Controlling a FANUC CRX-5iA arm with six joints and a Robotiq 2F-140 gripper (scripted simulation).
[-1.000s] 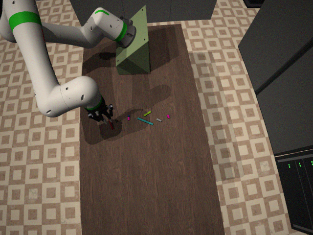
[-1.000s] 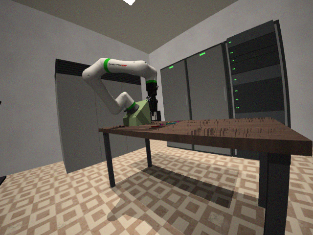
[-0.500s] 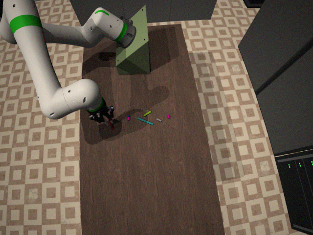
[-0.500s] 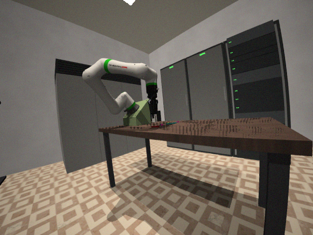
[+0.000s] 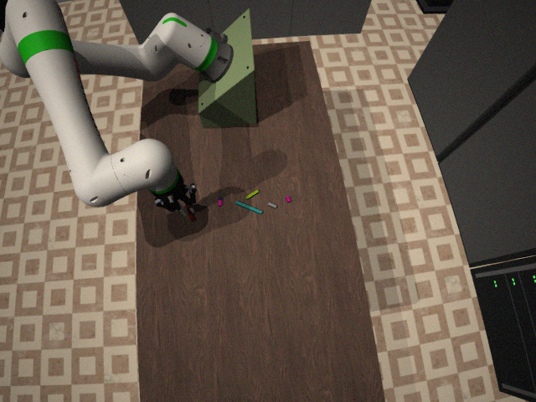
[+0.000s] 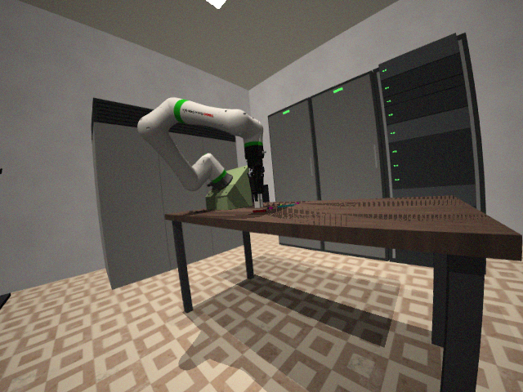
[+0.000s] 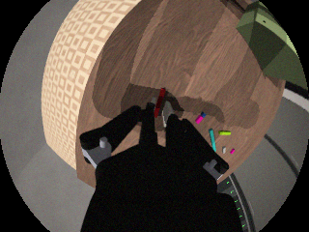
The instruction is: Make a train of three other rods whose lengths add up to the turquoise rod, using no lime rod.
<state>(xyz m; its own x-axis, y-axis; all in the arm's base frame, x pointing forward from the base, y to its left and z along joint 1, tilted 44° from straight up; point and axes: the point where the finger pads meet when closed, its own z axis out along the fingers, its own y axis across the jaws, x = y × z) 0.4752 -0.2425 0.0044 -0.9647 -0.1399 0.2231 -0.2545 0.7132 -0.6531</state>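
Now: the red rod 50 mm below my hand. Also, from my hand: lime rod 230 mm to the left, 50 mm below, 30 mm behind; small blue rod 110 mm to the left, 50 mm below, 30 mm behind; turquoise rod 210 mm to the left, 50 mm below, 10 mm ahead.
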